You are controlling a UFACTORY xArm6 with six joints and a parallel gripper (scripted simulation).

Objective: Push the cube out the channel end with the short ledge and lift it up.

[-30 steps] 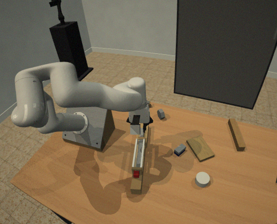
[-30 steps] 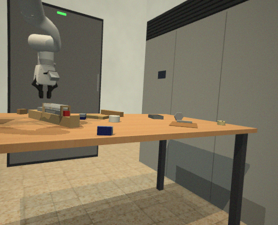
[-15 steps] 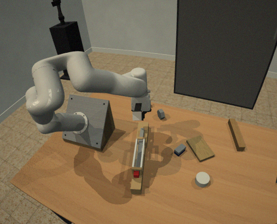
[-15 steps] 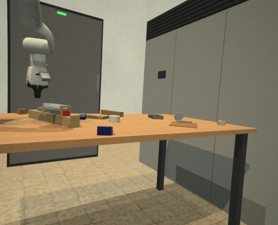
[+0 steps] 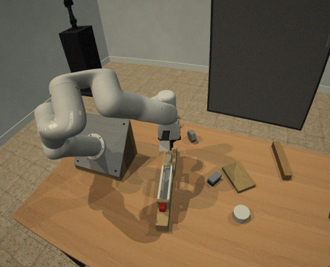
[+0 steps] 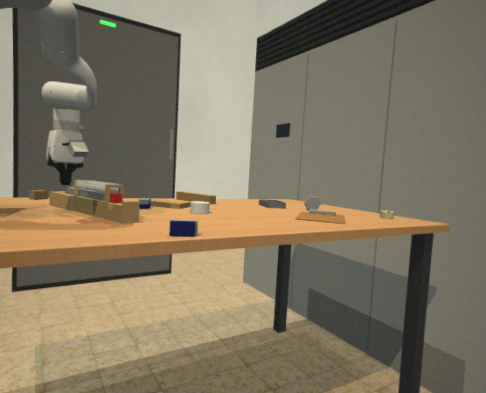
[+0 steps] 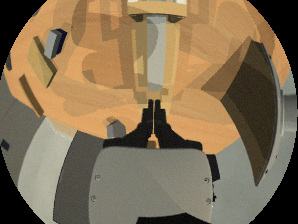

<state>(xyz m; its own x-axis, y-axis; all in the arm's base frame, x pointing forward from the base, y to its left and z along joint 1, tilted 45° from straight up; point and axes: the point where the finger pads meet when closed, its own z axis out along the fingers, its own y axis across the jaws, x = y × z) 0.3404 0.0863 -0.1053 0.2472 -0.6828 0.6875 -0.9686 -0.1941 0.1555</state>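
Right now the red cube is 8 cm ahead of my hand, 31 cm to the right of it and 3 cm below it. From my hand the other things lie so: grey hex block 7 cm ahead, 16 cm to the left, 6 cm below; brown block 5 cm behind, 24 cm to the left, 7 cm below; channel 5 cm ahead, 20 cm to the right, 3 cm below.
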